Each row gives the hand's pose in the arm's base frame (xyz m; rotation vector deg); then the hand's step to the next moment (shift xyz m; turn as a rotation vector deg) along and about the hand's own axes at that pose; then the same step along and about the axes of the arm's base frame.
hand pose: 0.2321 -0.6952 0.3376 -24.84 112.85 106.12
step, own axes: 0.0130 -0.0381 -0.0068 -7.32 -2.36 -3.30
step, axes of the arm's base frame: 0.0066 -0.0090 -0.0393 7.27 -3.80 1.65
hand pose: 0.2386 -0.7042 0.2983 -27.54 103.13 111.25
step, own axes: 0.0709 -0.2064 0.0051 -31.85 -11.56 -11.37
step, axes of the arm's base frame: 0.0524 0.0216 -0.2108 32.47 -13.51 6.36
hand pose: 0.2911 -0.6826 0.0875 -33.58 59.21 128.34
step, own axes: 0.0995 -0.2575 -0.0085 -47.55 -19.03 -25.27
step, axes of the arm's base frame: 0.1029 0.1600 -0.2002 50.83 -25.79 3.59
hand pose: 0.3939 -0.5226 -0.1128 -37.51 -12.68 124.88
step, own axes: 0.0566 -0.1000 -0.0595 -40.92 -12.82 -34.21
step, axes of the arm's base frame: 0.0691 0.1036 -0.0351 47.89 -25.26 -8.80
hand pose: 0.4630 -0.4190 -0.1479 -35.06 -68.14 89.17
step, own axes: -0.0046 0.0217 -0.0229 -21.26 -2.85 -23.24
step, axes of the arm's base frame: 0.0118 0.0050 -0.0292 27.90 -10.95 -10.10
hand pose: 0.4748 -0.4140 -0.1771 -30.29 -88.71 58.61
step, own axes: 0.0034 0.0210 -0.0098 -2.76 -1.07 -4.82
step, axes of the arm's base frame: 0.0043 0.0167 -0.0159 5.47 -1.21 -0.78
